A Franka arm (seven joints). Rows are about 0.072 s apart.
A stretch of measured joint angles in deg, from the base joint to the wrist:
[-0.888, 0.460, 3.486, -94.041, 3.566, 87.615, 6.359]
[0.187, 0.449, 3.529, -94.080, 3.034, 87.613, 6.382]
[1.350, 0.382, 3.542, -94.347, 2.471, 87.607, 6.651]
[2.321, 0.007, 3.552, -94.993, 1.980, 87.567, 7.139]
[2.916, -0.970, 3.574, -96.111, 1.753, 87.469, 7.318]
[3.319, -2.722, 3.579, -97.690, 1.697, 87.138, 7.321]
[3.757, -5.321, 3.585, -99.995, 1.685, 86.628, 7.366]
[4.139, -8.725, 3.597, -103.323, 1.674, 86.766, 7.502]
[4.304, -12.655, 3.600, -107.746, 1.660, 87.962, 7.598]
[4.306, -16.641, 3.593, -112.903, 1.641, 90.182, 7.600]
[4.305, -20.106, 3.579, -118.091, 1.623, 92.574, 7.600]
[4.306, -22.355, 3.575, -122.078, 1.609, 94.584, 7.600]
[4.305, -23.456, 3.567, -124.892, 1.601, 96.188, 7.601]
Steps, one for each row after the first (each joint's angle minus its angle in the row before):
[1.075, -0.011, 0.043, -0.039, -0.532, -0.002, 0.023]
[1.163, -0.067, 0.013, -0.267, -0.563, -0.006, 0.269]
[0.971, -0.375, 0.010, -0.646, -0.491, -0.040, 0.488]
[0.595, -0.977, 0.022, -1.118, -0.227, -0.098, 0.179]
[0.403, -1.752, 0.005, -1.579, -0.056, -0.331, 0.003]
[0.438, -2.599, 0.006, -2.305, -0.012, -0.510, 0.045]
[0.382, -3.404, 0.012, -3.328, -0.011, 0.138, 0.136]
[0.165, -3.930, 0.003, -4.423, -0.014, 1.196, 0.096]
[0.002, -3.986, -0.007, -5.157, -0.019, 2.220, 0.002]
[-0.001, -3.465, -0.014, -5.188, -0.018, 2.392, 0.000]
[0.001, -2.249, -0.004, -3.987, -0.014, 2.010, 0.000]
[-0.001, -1.101, -0.008, -2.814, -0.008, 1.604, 0.001]

